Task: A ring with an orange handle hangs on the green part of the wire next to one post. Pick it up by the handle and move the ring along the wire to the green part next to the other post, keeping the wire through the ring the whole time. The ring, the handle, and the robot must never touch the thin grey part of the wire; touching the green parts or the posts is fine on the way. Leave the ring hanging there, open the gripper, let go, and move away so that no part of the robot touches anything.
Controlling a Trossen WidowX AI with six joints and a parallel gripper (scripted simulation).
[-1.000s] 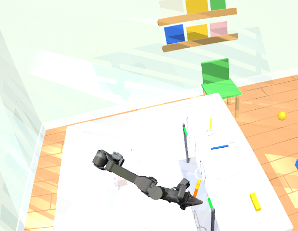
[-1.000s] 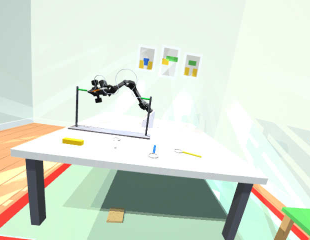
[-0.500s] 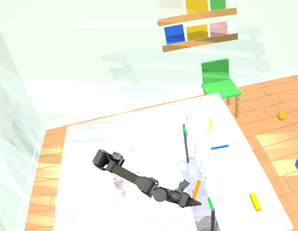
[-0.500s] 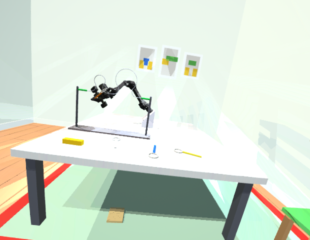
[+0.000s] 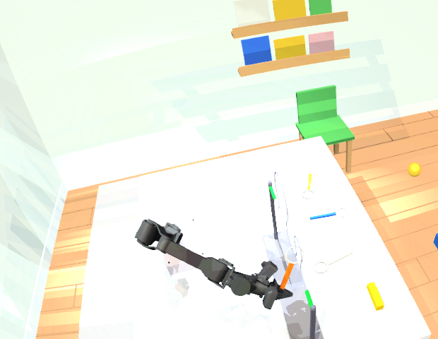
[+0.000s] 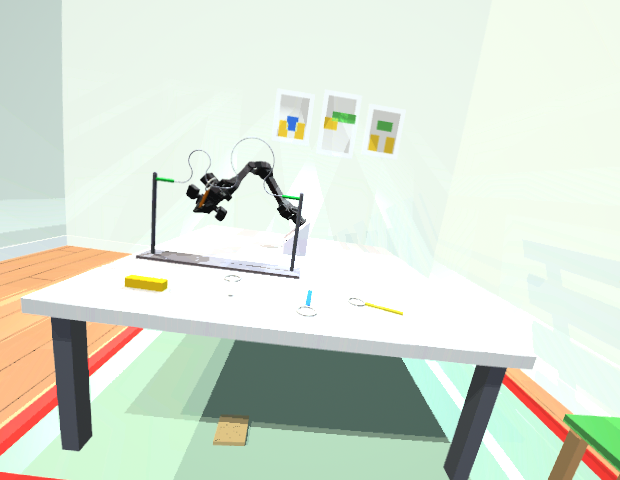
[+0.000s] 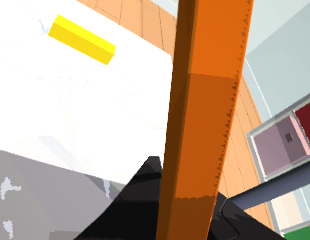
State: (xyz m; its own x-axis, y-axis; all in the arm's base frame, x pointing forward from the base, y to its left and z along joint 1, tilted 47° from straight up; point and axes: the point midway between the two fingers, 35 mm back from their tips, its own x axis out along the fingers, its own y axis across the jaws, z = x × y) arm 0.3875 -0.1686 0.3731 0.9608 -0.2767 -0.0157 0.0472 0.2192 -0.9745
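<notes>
Right now my gripper tip is 8 cm below the orange-handled ring and 5 cm to the right of it. Also, from my gripper tip: blue-handled ring 51 cm to the left, 25 cm ahead, 19 cm below; then yellow block 32 cm ahead, 18 cm below, 4 cm to the left; then white-handled ring 25 cm to the left, 19 cm below, 18 cm ahead.
</notes>
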